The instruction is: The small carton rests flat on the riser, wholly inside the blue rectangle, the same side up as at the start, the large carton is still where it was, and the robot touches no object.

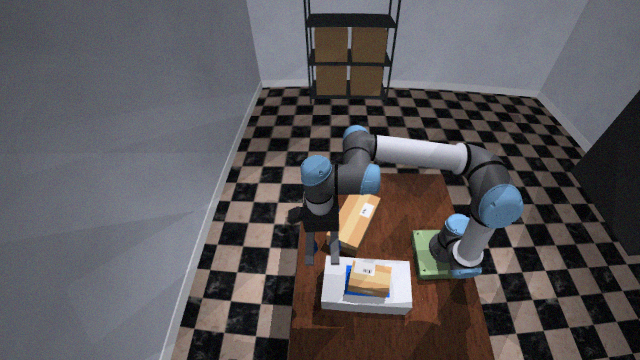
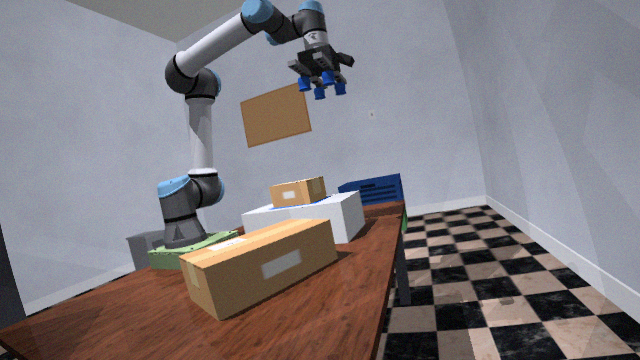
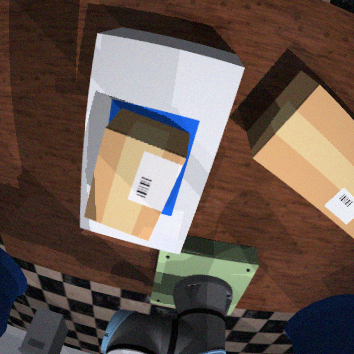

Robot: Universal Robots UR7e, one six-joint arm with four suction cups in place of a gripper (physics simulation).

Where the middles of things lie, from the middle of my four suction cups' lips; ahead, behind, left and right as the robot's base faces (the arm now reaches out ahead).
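Scene:
Suction cup: 190 mm past the small carton [image 2: 307, 191], 20 mm to the right of it, 300 mm above it. From my suction cup: large carton [image 2: 223, 279], 300 mm to the right, 80 mm behind, 400 mm below; white riser [image 1: 335, 296], 180 mm behind, 20 mm to the left, 390 mm below. Of the things named here, going by their middles: small carton nearest to my suction cup, large carton farthest from it.

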